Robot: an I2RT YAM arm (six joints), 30 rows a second.
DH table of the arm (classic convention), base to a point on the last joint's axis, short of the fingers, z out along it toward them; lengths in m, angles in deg. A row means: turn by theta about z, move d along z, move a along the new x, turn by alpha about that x. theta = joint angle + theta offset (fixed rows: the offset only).
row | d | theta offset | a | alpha
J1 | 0.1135 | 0 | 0.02 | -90
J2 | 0 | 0 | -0.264 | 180
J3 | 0 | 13.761 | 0.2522 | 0
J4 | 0 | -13.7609 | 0.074 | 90
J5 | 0 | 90 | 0 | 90
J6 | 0.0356 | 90 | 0 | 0
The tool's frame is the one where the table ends.
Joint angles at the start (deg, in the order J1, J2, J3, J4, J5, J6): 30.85, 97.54, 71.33, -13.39, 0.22, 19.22
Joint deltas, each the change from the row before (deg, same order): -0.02, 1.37, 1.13, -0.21, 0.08, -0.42; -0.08, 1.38, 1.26, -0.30, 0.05, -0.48; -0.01, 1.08, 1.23, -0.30, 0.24, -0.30; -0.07, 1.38, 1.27, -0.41, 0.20, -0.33; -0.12, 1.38, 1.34, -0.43, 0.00, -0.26; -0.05, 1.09, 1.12, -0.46, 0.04, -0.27; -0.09, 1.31, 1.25, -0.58, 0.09, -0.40
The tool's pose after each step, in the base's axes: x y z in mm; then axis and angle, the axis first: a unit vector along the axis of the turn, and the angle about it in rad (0 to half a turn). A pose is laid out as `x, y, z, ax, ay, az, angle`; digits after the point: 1 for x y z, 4 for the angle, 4 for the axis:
335.7, 200.1, 248.4, -0.1017, 0.9766, 0.1896, 2.3528
340.8, 202.5, 246.2, -0.1050, 0.9770, 0.1855, 2.3572
345.1, 204.8, 245.7, -0.1066, 0.9775, 0.1820, 2.3568
350.1, 207.1, 243.1, -0.1082, 0.9783, 0.1769, 2.3623
355.3, 209.2, 240.8, -0.1095, 0.9787, 0.1737, 2.3685
359.3, 211.0, 239.1, -0.1113, 0.9790, 0.1706, 2.3740
363.9, 212.9, 236.3, -0.1138, 0.9796, 0.1656, 2.3820

